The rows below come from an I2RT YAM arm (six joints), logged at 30 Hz.
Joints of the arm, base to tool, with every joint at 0 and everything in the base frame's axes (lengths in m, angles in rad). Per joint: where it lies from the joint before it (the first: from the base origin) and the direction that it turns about. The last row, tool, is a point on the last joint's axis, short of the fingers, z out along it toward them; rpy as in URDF.
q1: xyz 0 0 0.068 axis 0 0 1
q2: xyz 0.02 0.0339 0.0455 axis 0 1 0
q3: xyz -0.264 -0.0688 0 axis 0 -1 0
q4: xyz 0.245 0.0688 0.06 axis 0 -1 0
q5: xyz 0.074 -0.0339 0.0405 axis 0 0 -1
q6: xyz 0.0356 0 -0.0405 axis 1 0 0
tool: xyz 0 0 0 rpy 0 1.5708 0
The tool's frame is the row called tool.
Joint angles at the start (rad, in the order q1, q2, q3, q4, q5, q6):
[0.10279, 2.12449, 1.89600, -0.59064, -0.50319, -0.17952]
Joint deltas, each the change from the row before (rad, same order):
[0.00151, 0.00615, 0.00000, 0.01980, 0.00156, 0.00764]
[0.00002, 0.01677, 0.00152, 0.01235, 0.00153, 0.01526]
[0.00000, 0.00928, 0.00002, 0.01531, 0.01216, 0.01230]
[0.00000, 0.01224, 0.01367, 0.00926, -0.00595, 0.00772]
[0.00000, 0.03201, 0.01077, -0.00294, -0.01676, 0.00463]
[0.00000, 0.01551, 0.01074, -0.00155, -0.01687, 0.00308]
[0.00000, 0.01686, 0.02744, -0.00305, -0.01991, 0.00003]
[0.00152, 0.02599, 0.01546, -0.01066, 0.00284, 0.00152]
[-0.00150, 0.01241, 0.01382, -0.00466, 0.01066, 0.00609]
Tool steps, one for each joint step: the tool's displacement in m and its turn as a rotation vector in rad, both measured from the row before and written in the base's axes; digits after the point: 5 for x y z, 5 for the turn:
[0.00234, 0.00093, -0.00144, 0.00449, -0.00956, -0.00442]
[0.00351, 0.00033, -0.00646, 0.00704, 0.01102, -0.01070]
[0.00264, -0.00011, -0.00339, -0.00124, -0.00035, -0.01623]
[0.00339, 0.00054, -0.00058, 0.00970, -0.00607, -0.00071]
[0.00464, 0.00101, -0.01178, 0.01205, 0.02781, 0.00871]
[0.00248, 0.00078, -0.00388, 0.01326, 0.00928, 0.00957]
[0.00388, 0.00102, 0.00076, 0.01526, -0.00596, 0.01359]
[0.00354, 0.00106, -0.00848, -0.00350, 0.02173, -0.00136]
[0.00254, -0.00083, -0.00211, -0.00507, 0.00588, -0.01252]

